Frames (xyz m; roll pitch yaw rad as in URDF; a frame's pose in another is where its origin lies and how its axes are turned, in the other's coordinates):
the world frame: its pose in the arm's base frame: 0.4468 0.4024 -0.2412 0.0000 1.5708 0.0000
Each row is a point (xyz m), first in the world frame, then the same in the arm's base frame.
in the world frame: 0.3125 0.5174 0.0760
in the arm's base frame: 0.5228 0.9198 -0.5537
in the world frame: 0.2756 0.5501 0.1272
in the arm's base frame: 0.5740 0.9525 -0.5168
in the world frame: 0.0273 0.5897 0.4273
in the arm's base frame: 0.8741 0.9921 -0.2685
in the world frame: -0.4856 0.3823 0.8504
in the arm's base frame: 1.2972 0.7847 0.2444
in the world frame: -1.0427 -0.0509 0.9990
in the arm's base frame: 1.4458 0.3515 0.8015
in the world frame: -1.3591 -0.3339 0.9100
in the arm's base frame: 1.3568 0.0685 1.1179
